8 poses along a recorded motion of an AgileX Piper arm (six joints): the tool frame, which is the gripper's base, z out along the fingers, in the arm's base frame.
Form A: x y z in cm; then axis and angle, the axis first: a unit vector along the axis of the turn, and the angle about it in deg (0 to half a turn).
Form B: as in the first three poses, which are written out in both.
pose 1, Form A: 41.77, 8.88, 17.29, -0.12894, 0.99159, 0.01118, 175.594
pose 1, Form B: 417.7, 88.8, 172.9, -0.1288, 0.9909, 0.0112, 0.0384
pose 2, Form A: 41.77, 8.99, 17.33, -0.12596, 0.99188, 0.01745, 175.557
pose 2, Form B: 417.7, 89.9, 173.3, -0.1259, 0.9911, 0.0174, 0.0388
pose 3, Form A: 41.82, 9.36, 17.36, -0.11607, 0.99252, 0.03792, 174.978
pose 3, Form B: 418.2, 93.6, 173.6, -0.1160, 0.9916, 0.0379, 0.0438
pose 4, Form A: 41.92, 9.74, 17.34, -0.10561, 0.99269, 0.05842, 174.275
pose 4, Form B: 419.2, 97.4, 173.4, -0.1055, 0.9915, 0.0583, 0.0499
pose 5, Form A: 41.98, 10.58, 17.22, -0.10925, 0.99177, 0.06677, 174.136
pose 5, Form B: 419.8, 105.8, 172.2, -0.1091, 0.9905, 0.0667, 0.0512
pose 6, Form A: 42.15, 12.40, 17.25, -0.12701, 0.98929, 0.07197, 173.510
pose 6, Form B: 421.5, 124.0, 172.5, -0.1268, 0.9877, 0.0719, 0.0566
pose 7, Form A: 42.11, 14.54, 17.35, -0.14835, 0.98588, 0.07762, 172.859
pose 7, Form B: 421.1, 145.4, 173.5, -0.1481, 0.9840, 0.0775, 0.0623
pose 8, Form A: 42.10, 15.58, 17.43, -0.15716, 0.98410, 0.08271, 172.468
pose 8, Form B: 421.0, 155.8, 174.3, -0.1568, 0.9820, 0.0825, 0.0657
